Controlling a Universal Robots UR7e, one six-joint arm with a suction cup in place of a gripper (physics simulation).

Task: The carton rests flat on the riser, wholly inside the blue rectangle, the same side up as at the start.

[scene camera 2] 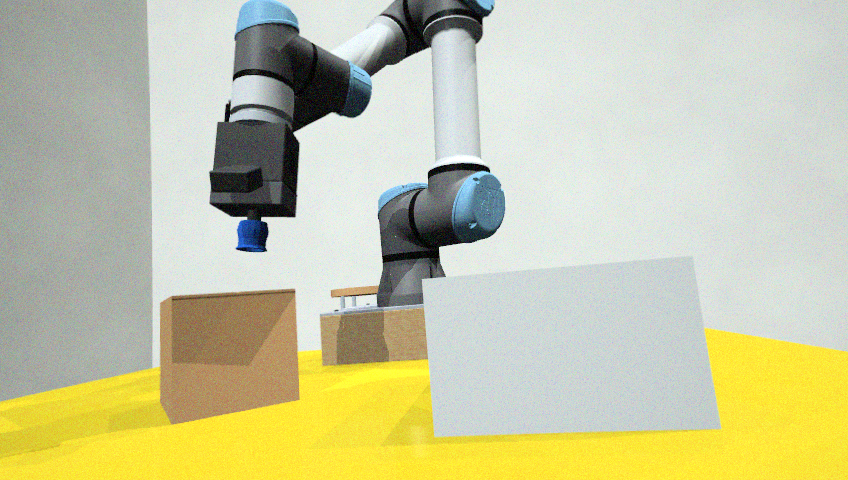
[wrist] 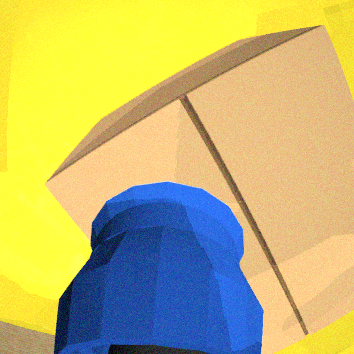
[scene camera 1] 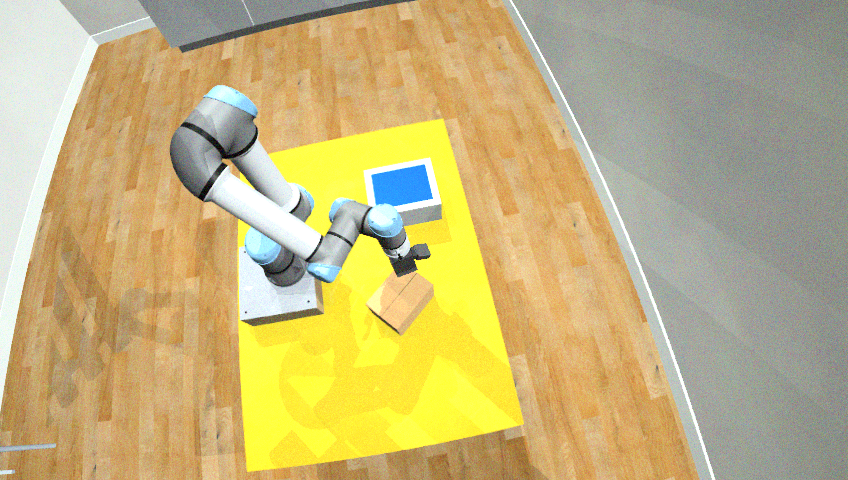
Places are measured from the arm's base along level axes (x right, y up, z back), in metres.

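Pixels of known places: hand at its tool point: point(scene camera 2: 251, 249) point(wrist: 165, 251); arm's base at its link origin: point(scene camera 2: 415, 303) point(scene camera 1: 286, 266).
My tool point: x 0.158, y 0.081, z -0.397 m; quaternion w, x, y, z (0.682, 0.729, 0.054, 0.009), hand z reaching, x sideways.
Observation:
For each thing: its top centre in the pictures, then the offset to it from my tool point. Level surfaces: height alone.
- brown carton at its top centre: point(wrist: 271, 261) point(scene camera 2: 223, 296) point(scene camera 1: 399, 294) dz +0.044, dx +0.058, dy -0.051 m
- yellow mat at its surface level: dy -0.181 m
- white riser at its top centre: point(scene camera 2: 537, 274) point(scene camera 1: 401, 186) dz -0.063, dx -0.325, dy -0.061 m
- blue rectangle at its top centre: point(scene camera 1: 401, 186) dz -0.063, dx -0.325, dy -0.061 m
The brown carton point(scene camera 1: 399, 302) point(scene camera 2: 235, 356) point(wrist: 280, 150) stands flat on the yellow mat point(scene camera 1: 380, 440), turned at an angle, with a dark seam across its top. The white riser point(scene camera 1: 421, 212) point(scene camera 2: 571, 350) stands apart from it; its top bears the blue rectangle point(scene camera 1: 402, 185), with no carton on it. The top of the riser does not show in scene camera 2. My gripper, a blue suction cup point(scene camera 2: 252, 236) point(wrist: 167, 205), hangs above the carton with a visible gap and holds nothing. In scene camera 1 the cup is hidden beneath its black housing point(scene camera 1: 404, 265).
The arm's base stands on a grey-topped pedestal point(scene camera 1: 279, 306) point(scene camera 2: 357, 339) at the mat's left in scene camera 1. The arm's wrist passes close to the riser's near-left corner in that view. A grey cabinet point(scene camera 1: 297, 11) stands beyond the mat.

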